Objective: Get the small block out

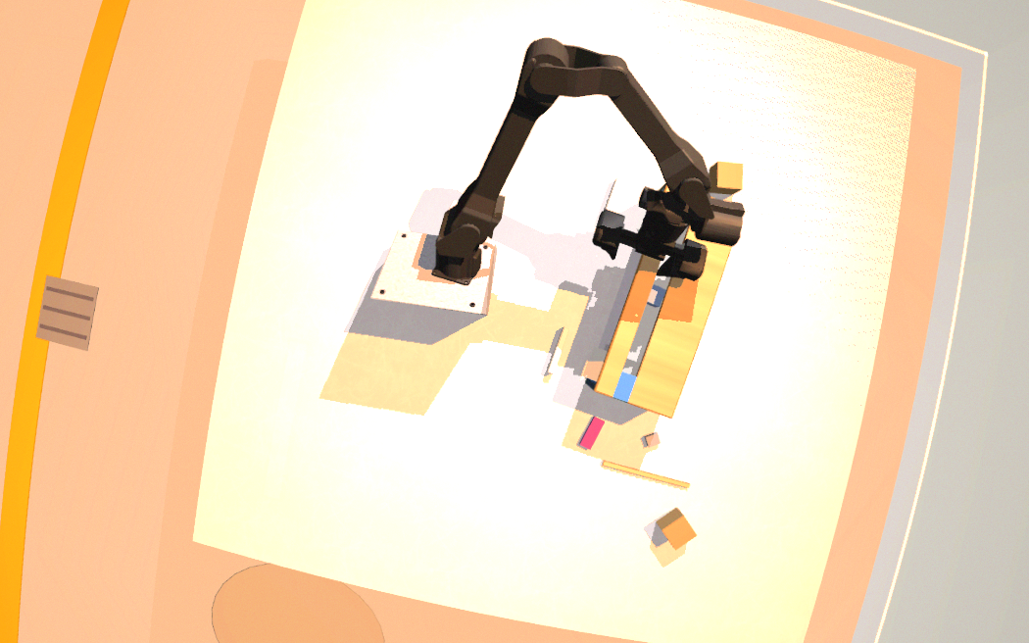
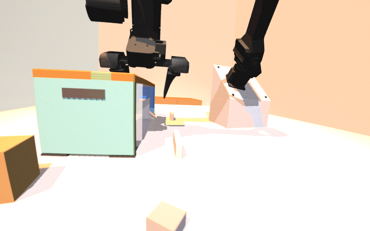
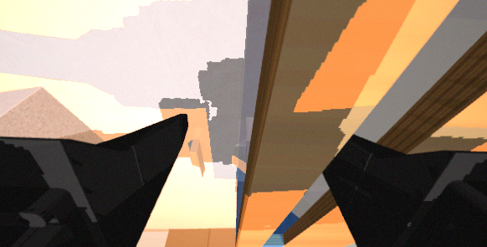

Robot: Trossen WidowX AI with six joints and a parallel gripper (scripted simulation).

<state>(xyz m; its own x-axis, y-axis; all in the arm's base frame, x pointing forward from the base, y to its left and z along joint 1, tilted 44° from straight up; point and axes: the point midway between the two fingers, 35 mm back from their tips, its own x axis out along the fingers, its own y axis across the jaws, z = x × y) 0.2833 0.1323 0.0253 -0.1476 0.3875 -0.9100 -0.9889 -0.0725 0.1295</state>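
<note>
Now: gripper tip 30 mm short of the box, 40 mm to the left of it and 30 mm above it. From my gripper tip the other things lie so: blue block 50 mm ahead, 40 mm to the right; then thin orange stick 160 mm ahead, 360 mm to the right, 80 mm below; then pink block 30 mm ahead, 320 mm to the right, 80 mm below.
</note>
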